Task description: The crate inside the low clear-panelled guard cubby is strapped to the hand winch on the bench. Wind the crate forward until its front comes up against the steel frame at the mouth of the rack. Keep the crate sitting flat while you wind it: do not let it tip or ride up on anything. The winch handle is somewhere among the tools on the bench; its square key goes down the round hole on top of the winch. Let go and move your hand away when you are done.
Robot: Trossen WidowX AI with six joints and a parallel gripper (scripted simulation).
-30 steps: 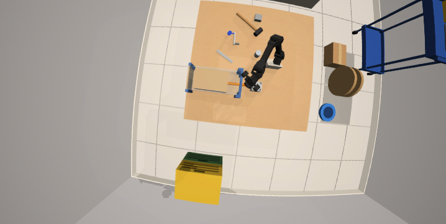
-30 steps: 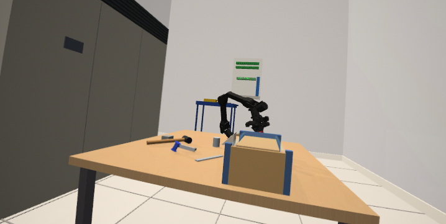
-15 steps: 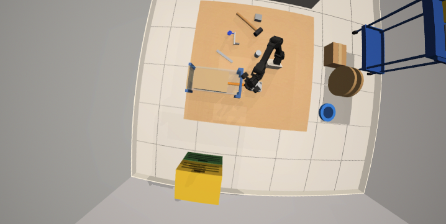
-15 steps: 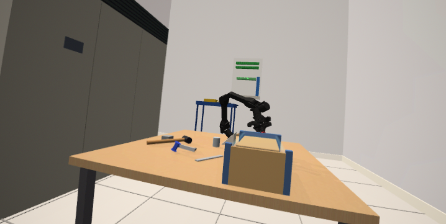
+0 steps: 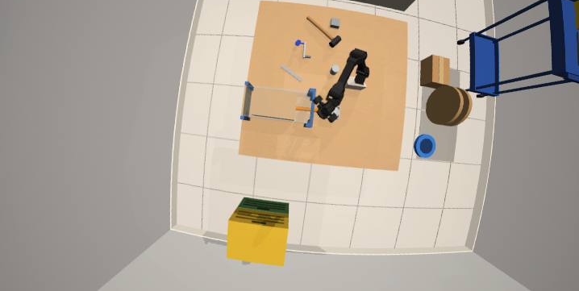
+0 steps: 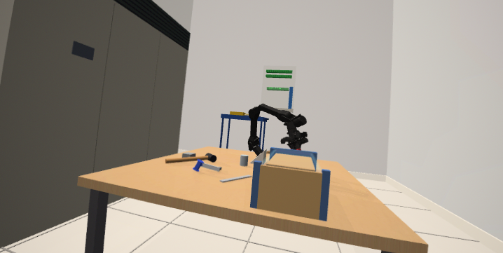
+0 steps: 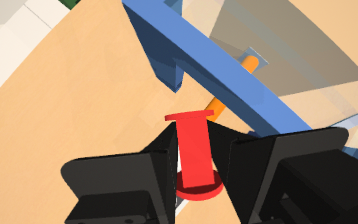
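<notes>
Now: gripper tip 50 mm past the red-knobbed crank handle, 20 mm to the left of it and 30 mm above it. From my gripper tip the other things lie so: blue steel frame: 50 mm ahead, 20 mm to the right, 20 mm below; then red grip: 10 mm behind, 10 mm to the right; then hand winch: 120 mm behind, 50 mm to the right, 100 mm below.
</notes>
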